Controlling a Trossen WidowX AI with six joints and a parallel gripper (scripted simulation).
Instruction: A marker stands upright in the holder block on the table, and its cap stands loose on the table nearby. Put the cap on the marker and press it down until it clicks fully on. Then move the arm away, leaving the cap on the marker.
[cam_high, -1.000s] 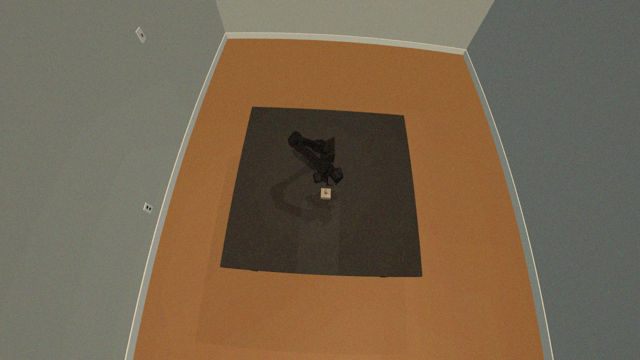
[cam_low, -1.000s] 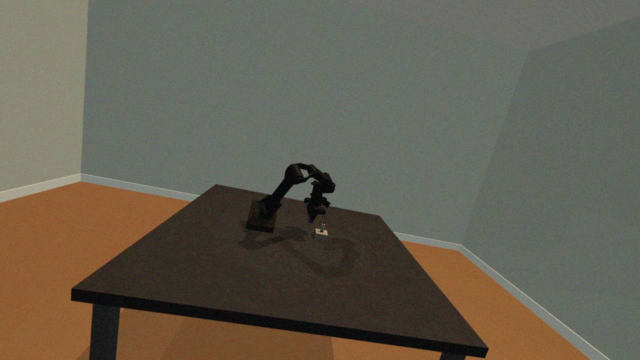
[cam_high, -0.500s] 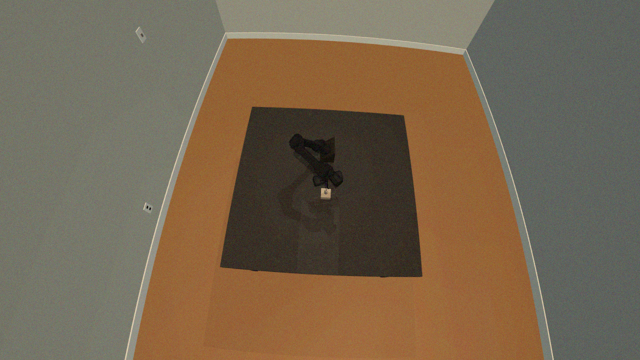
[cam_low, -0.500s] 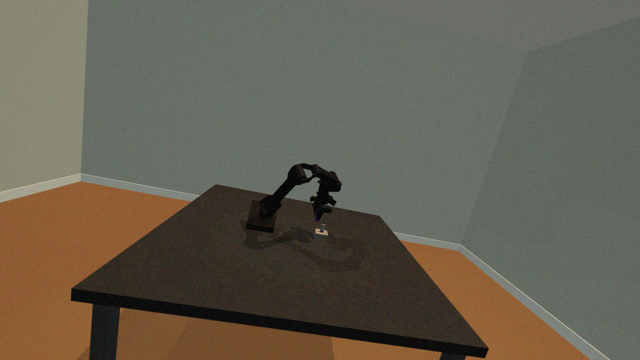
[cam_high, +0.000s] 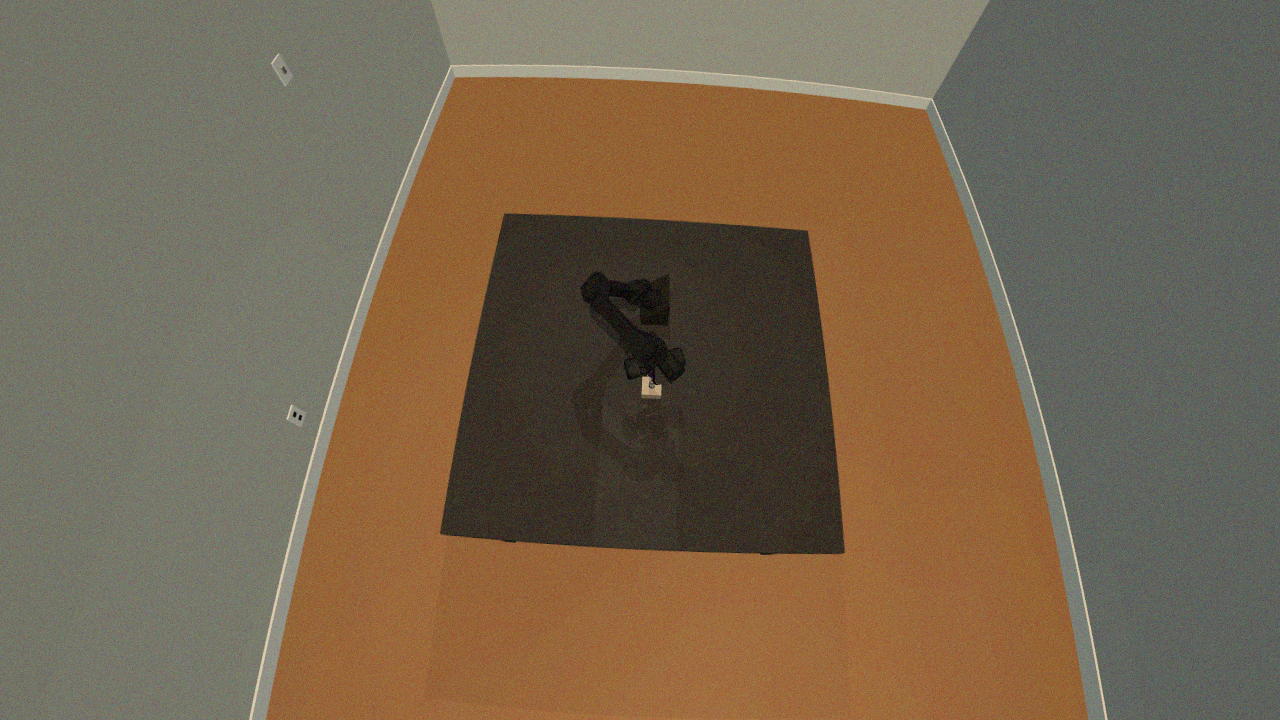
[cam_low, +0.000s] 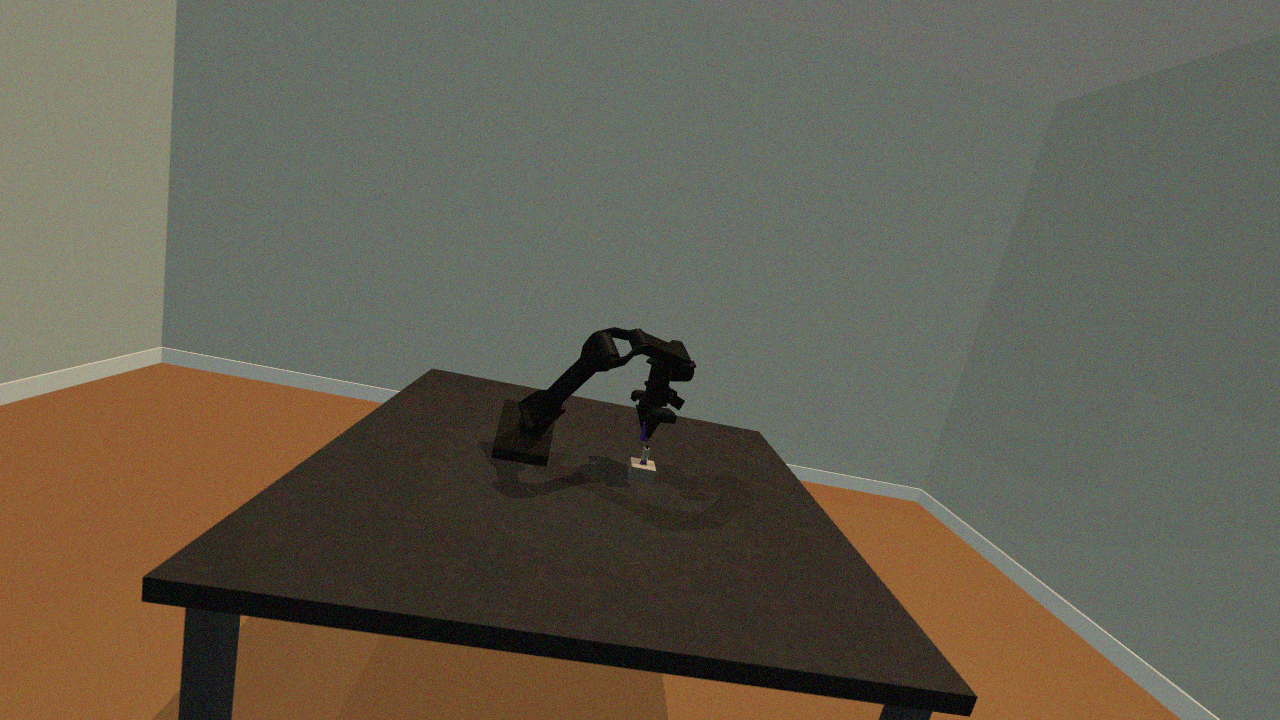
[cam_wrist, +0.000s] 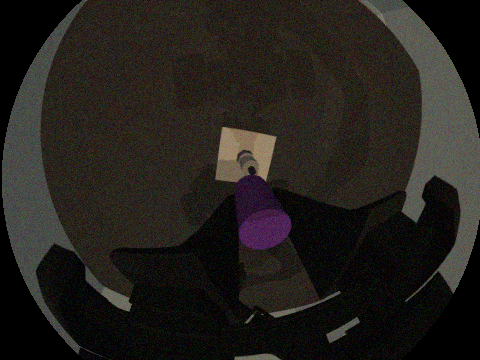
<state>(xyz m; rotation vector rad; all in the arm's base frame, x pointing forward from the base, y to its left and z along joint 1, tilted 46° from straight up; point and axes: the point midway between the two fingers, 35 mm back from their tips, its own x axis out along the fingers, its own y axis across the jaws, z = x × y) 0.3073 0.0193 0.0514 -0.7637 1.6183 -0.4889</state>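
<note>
Right now the beige holder block is 1 cm ahead of my gripper tip and 10 cm below it. Round my gripper tip: purple cap 1 cm above.
</note>
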